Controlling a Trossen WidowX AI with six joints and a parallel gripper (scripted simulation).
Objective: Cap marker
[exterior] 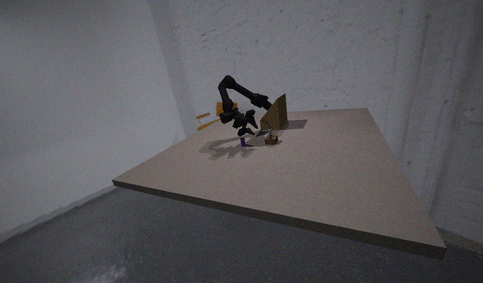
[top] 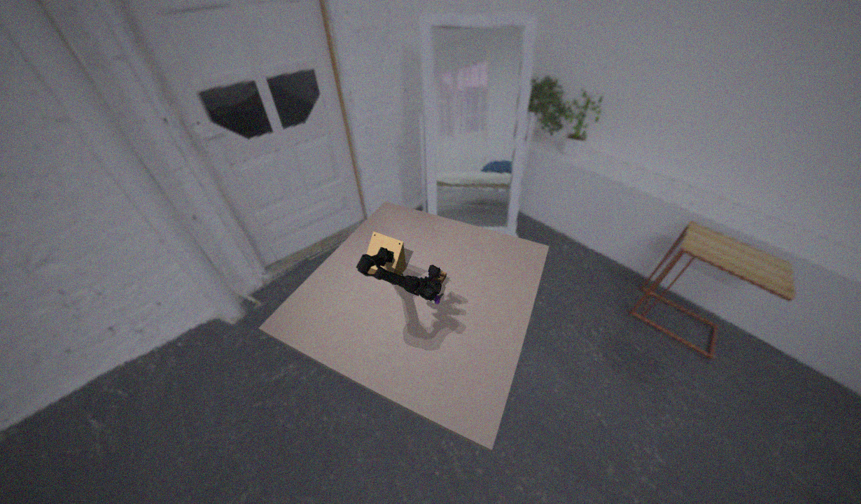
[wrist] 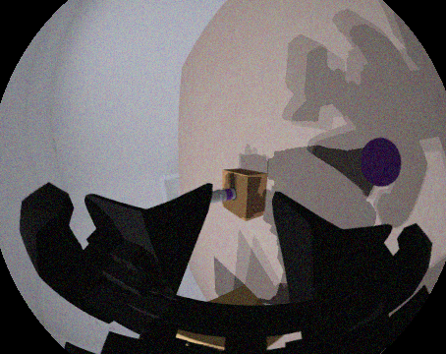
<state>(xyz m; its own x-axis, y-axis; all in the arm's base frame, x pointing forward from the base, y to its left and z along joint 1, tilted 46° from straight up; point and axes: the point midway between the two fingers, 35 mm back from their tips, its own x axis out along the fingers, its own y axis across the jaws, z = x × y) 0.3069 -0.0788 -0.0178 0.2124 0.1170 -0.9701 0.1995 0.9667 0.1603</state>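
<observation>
Now: the purple cap 30 mm ahead of my gripper tip, 80 mm to the right of it and 60 mm below it. Also, from my gripper tip: holder block 30 mm behind, 80 mm to the left, 60 mm below.
</observation>
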